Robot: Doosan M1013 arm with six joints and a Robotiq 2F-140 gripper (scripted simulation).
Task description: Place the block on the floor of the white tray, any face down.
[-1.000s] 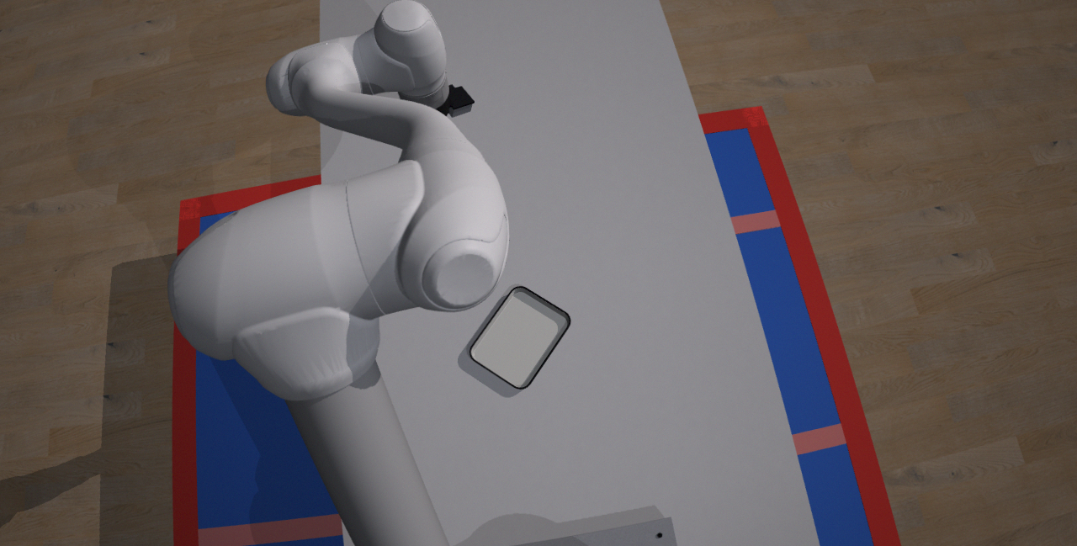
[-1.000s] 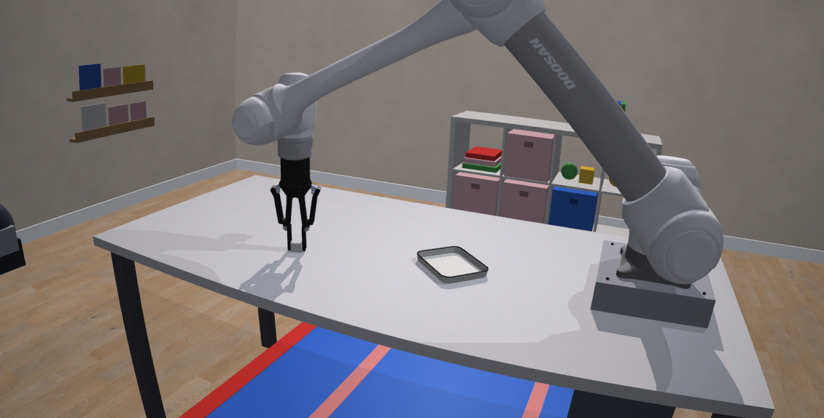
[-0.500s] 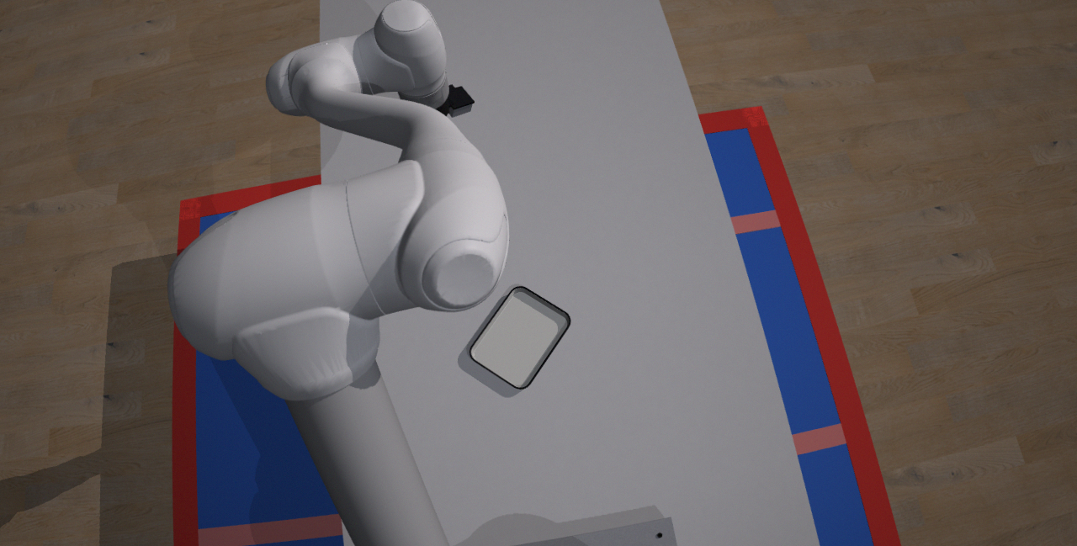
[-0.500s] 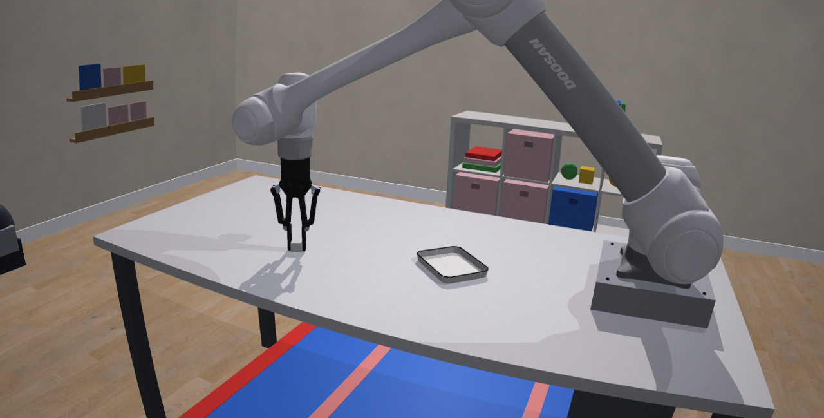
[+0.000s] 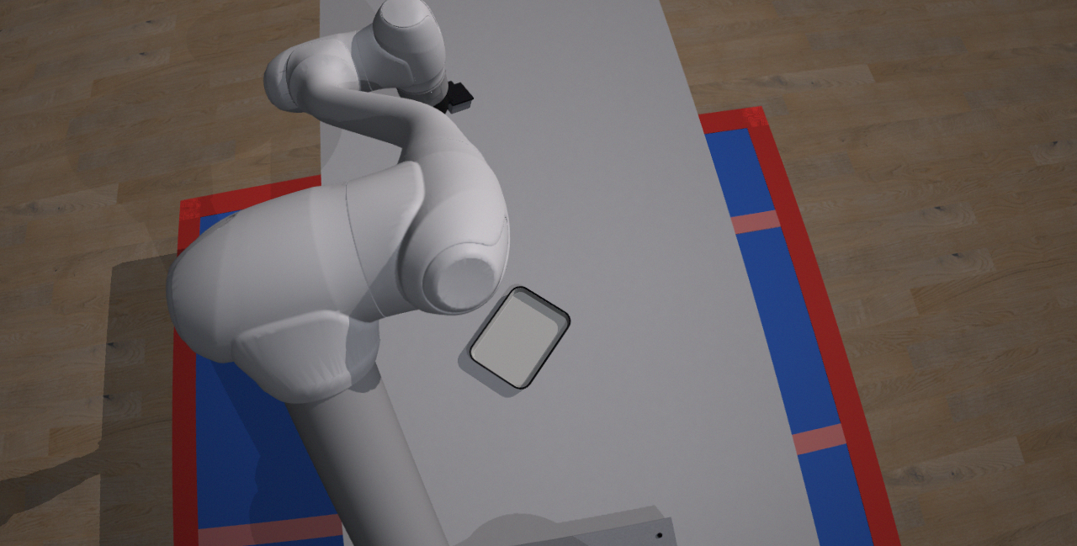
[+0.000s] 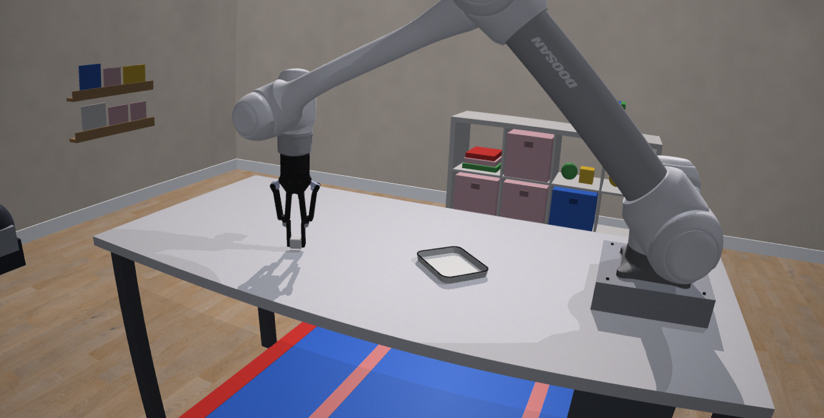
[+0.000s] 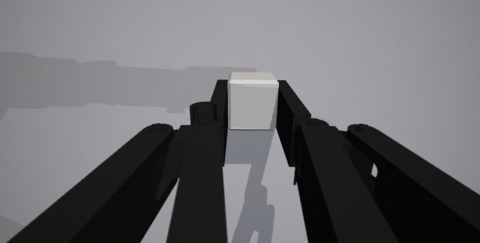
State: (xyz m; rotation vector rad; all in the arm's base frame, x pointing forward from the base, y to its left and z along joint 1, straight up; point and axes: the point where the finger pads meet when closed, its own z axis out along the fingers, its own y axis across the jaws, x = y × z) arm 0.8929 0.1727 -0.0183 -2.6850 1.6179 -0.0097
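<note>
The white tray lies 39 cm behind my hand, 11 cm to the right of it and 3 cm below it. Round my hand: small white block 2 cm below.
</note>
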